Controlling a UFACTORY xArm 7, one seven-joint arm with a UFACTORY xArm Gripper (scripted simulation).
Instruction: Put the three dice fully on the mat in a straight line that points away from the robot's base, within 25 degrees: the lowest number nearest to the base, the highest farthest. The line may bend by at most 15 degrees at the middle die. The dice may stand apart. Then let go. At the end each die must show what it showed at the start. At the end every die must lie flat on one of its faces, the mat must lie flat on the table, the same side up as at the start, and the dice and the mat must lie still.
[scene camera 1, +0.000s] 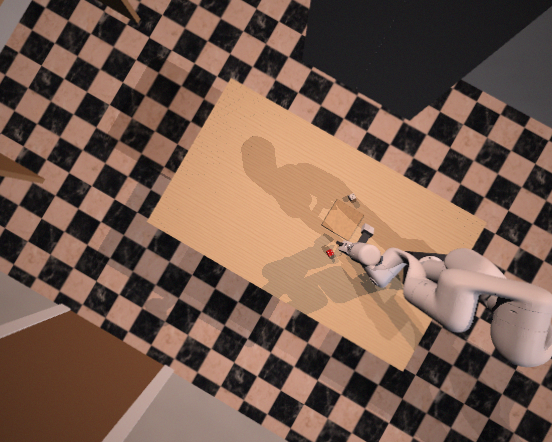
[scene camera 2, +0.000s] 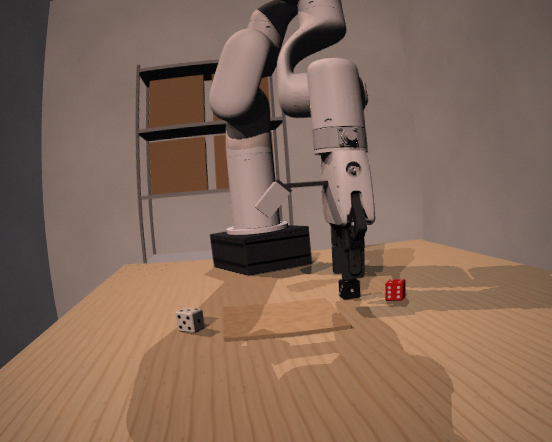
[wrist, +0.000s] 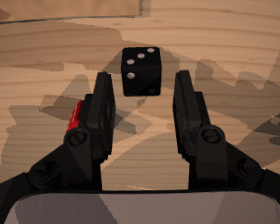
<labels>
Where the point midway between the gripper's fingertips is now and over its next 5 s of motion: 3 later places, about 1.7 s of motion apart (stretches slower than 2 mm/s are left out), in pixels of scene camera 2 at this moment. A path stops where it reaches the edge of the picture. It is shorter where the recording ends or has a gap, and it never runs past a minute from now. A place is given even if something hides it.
My gripper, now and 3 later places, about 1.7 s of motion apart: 348, 275; 349, 295; 347, 233; 271, 230
</labels>
